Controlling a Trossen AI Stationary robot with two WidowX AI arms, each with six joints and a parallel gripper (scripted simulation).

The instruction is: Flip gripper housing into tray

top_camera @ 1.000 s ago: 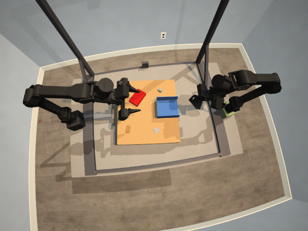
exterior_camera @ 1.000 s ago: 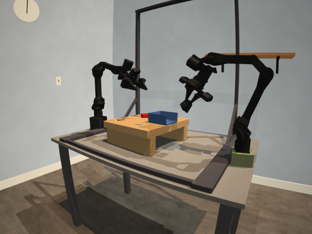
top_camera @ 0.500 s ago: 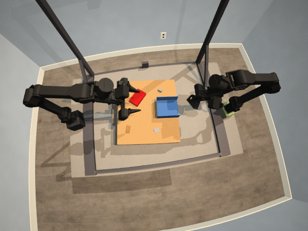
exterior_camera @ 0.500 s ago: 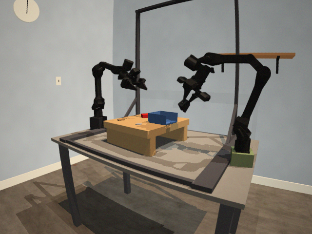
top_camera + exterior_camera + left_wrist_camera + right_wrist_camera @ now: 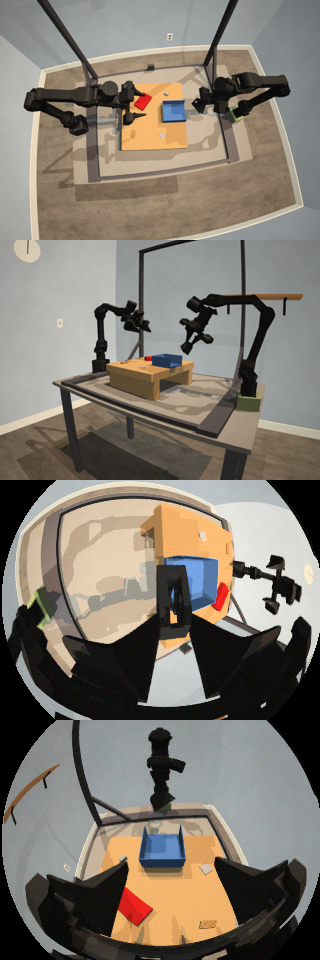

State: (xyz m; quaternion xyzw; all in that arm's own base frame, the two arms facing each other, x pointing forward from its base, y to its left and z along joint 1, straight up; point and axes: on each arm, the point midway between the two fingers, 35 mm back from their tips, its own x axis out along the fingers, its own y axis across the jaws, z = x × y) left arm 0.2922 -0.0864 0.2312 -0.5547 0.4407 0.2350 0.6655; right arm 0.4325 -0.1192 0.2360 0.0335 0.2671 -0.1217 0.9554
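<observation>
Right now my left hand is 50 mm above the dark gripper housing and 20 mm to the left of it. The rest, counted from my left hand: orange wooden bench (270 mm to the right, 210 mm below, 10 mm behind); then blue tray (180 mm to the right, 140 mm below).
</observation>
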